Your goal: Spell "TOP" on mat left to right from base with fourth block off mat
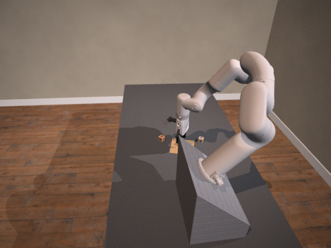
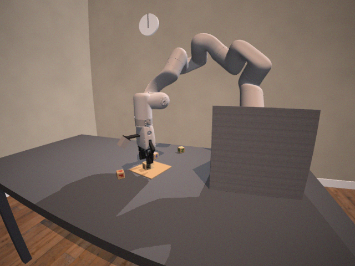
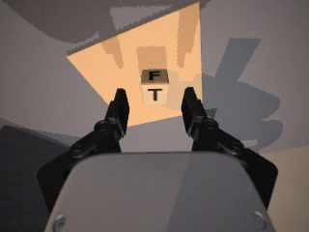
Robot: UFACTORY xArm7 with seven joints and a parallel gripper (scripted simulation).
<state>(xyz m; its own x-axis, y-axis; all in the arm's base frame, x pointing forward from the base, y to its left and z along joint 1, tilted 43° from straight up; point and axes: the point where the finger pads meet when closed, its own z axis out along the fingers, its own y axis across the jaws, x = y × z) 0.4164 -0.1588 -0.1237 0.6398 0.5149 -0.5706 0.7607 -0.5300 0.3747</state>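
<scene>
The tan mat is 5 cm below my hand, 2 cm behind it and 1 cm to the right of it. Also, from my hand: blue-lettered block 14 cm to the right, 4 cm below, 1 cm ahead.
</scene>
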